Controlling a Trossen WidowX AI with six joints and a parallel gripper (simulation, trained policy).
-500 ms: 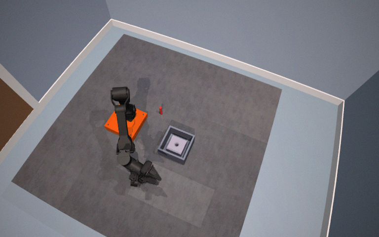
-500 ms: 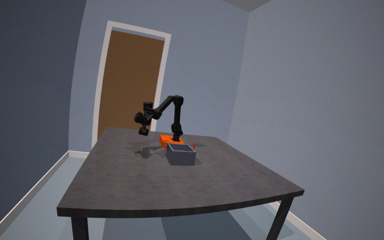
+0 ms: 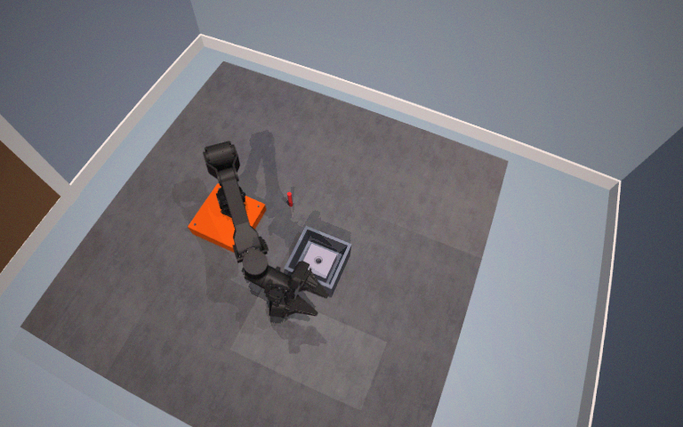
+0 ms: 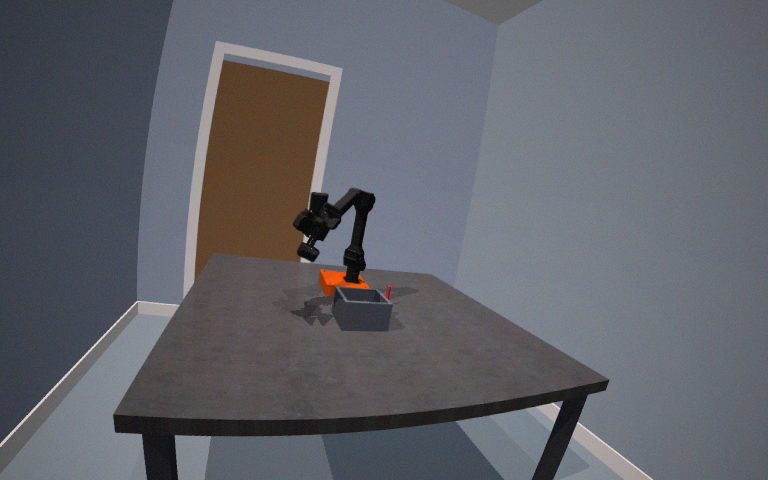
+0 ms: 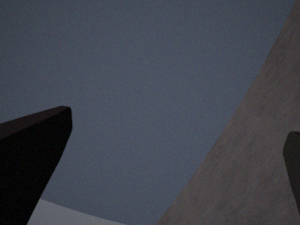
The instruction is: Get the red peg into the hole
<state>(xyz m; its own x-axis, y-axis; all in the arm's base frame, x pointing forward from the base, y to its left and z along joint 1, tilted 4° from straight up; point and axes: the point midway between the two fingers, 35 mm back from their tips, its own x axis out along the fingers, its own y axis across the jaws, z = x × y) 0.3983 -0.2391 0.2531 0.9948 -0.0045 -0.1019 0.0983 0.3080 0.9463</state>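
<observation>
Now: gripper tip 35 cm to the right of the red peg, 29 cm past it and 24 cm above it. Round my gripper tip: grey box 25 cm below, 18 cm to the left, 10 cm behind; pale plate 23 cm below, 18 cm to the left, 10 cm behind.
</observation>
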